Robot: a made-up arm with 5 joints.
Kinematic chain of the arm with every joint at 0, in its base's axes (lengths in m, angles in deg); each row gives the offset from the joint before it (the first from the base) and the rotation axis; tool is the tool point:
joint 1: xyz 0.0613 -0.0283 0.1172 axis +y
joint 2: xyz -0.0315 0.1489 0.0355 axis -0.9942 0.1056 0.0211
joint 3: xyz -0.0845 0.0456 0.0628 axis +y
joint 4: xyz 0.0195 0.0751 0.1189 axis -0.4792 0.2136 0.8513
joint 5: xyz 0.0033 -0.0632 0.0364 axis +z
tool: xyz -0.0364 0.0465 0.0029
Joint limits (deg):
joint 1: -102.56..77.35
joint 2: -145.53..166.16
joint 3: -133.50..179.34
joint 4: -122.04..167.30
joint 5: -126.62..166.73
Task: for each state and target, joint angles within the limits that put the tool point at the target. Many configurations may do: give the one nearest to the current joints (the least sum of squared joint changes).
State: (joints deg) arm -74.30 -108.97 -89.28 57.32 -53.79
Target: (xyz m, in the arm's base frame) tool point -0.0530 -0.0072 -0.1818
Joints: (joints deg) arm -95.17 -102.01 -86.26 53.89 -79.86
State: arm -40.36 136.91 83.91 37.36 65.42
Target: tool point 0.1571 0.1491 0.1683
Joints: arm -72.50 126.16 67.90 53.08 74.42
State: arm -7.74 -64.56 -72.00 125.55 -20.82
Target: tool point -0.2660 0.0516 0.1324
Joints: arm -30.10 -81.65 -70.61 127.19 -27.09
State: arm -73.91 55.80 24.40 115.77 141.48
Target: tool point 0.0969 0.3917 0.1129
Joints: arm -66.37 50.48 16.11 131.90 152.28
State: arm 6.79 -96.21 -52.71 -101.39 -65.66
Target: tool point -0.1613 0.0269 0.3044
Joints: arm 13.15 -83.83 -56.71 -100.19 -45.37
